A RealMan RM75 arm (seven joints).
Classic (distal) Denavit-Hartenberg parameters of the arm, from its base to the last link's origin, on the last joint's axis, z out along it. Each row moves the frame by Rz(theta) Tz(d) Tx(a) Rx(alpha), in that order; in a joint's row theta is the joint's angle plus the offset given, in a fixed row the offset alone. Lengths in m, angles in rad.
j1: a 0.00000; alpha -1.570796; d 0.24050; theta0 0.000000
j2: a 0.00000; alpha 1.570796; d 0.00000; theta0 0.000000
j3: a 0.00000; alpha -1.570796; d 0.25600; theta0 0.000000
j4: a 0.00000; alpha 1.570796; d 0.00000; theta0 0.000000
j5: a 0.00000; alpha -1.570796; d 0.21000; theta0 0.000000
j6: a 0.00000; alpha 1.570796; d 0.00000; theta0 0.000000
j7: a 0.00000; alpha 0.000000; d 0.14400; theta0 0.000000
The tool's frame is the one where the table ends.
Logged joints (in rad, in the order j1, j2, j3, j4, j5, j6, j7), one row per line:
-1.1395 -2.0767 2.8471 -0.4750 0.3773 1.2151 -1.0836
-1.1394 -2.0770 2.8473 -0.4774 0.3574 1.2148 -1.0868
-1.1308 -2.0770 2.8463 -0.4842 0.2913 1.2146 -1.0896
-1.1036 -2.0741 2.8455 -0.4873 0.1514 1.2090 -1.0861
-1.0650 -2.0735 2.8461 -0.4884 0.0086 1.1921 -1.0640
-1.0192 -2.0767 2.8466 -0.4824 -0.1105 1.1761 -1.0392
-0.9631 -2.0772 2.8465 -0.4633 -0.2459 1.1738 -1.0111
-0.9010 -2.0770 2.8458 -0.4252 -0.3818 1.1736 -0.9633
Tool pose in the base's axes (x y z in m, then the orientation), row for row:
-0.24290 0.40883 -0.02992 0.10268 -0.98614 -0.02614 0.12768
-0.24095 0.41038 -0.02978 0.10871 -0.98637 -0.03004 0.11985
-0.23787 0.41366 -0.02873 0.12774 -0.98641 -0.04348 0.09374
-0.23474 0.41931 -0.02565 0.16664 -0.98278 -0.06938 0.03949
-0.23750 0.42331 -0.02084 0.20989 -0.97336 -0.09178 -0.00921
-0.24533 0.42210 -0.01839 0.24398 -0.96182 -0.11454 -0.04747
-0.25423 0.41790 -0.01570 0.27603 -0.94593 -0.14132 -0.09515
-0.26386 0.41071 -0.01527 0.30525 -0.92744 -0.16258 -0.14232
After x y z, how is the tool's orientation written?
As a quaternion, w x y z.
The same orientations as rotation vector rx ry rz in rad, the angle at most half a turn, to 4 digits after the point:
-2.9106 -0.0772 0.3768
-2.9011 -0.0884 0.3525
-2.8697 -0.1265 0.2727
-2.7975 -0.1975 0.1124
-2.7065 -0.2552 -0.0256
-2.6269 -0.3128 -0.1296
-2.5414 -0.3797 -0.2556
-2.4554 -0.4304 -0.3768

